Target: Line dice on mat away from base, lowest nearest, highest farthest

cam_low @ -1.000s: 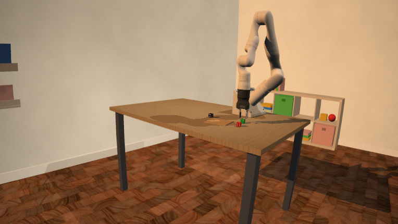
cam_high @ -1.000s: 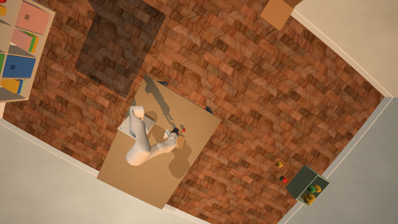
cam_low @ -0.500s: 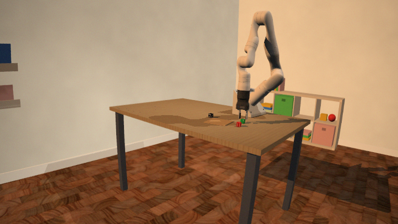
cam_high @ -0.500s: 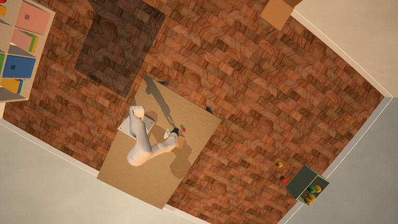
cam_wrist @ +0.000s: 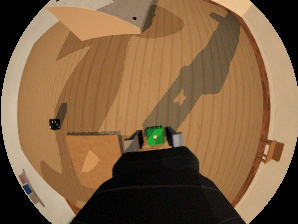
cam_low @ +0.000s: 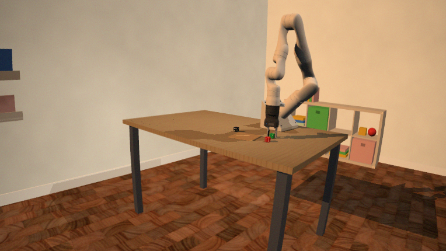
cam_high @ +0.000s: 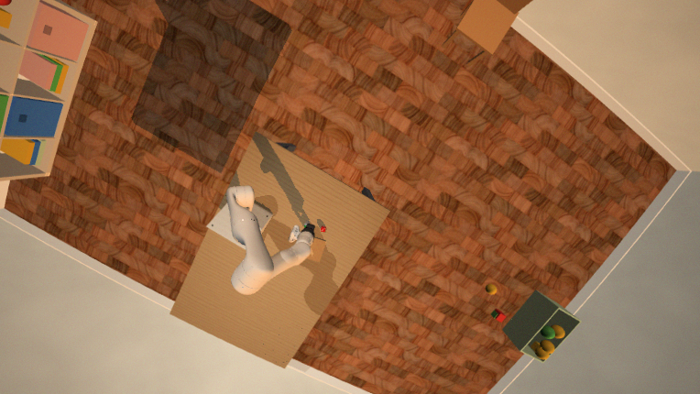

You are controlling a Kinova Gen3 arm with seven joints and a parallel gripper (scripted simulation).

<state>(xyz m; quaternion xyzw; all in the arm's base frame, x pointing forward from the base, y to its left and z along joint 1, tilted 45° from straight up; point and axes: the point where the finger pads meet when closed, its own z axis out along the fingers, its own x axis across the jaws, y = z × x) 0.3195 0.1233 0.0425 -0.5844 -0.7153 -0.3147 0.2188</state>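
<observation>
The green die lies 1 cm below my hand. The rest, counted from my hand: red die 9 cm ahead, 3 cm to the left, 1 cm below; then black die 2 cm ahead, 24 cm to the right, 1 cm below; then tan mat 9 cm ahead, 12 cm to the right, 2 cm below.
</observation>
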